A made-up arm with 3 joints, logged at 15 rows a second.
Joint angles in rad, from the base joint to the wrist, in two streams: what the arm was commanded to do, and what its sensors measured. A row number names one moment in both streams.
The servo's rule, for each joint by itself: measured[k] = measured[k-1] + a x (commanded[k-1-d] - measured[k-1]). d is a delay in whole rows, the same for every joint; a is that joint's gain. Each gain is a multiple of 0.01, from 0.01 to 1. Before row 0 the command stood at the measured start. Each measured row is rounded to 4 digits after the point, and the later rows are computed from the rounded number. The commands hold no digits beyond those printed.
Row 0, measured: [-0.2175, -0.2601, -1.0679]
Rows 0 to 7, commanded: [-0.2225, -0.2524, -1.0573]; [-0.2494, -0.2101, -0.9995]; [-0.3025, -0.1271, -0.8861]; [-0.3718, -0.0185, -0.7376]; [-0.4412, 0.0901, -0.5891]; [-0.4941, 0.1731, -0.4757]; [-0.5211, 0.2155, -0.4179]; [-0.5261, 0.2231, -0.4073]
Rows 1 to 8, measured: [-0.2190, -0.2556, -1.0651]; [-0.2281, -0.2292, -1.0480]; [-0.2504, -0.1700, -1.0059]; [-0.2868, -0.0821, -0.9361]; [-0.3331, 0.0178, -0.8459]; [-0.3814, 0.1079, -0.7496]; [-0.4233, 0.1703, -0.6634]; [-0.4541, 0.2009, -0.5968]
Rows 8 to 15, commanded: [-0.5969, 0.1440, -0.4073]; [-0.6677, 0.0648, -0.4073]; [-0.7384, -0.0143, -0.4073]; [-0.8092, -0.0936, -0.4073]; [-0.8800, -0.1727, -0.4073]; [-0.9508, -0.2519, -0.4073]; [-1.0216, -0.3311, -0.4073]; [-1.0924, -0.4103, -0.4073]
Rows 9 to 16, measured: [-0.4969, 0.1679, -0.5475]; [-0.5481, 0.1081, -0.5110]; [-0.6052, 0.0371, -0.4840]; [-0.6664, -0.0387, -0.4641]; [-0.7305, -0.1164, -0.4493]; [-0.7966, -0.1950, -0.4384]; [-0.8641, -0.2739, -0.4303]; [-0.9326, -0.3530, -0.4243]
